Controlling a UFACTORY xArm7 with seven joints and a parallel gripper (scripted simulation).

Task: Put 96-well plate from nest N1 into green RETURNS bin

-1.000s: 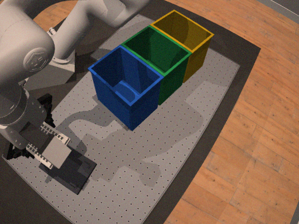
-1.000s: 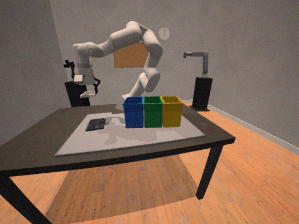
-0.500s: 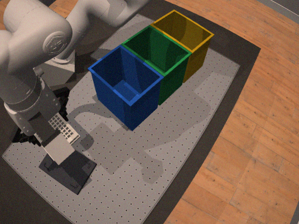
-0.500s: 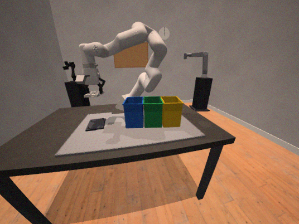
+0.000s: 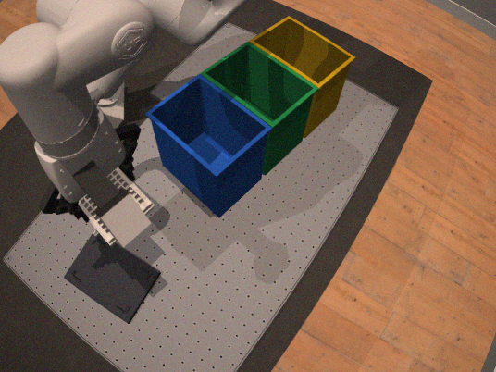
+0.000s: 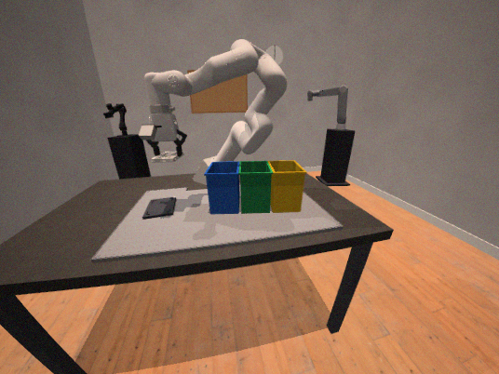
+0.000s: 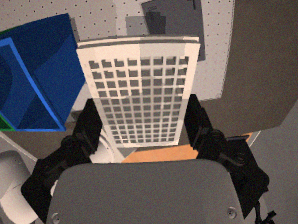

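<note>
Now: the green bin 35 cm to the left of my hand, 16 cm below it and 3 cm behind it. The rest, counted from my hand: blue bin 22 cm to the left, 16 cm below, 2 cm behind; then dark plate nest 24 cm below, 8 cm to the right, 1 cm ahead; then white 96-well plate 1 cm below.
</note>
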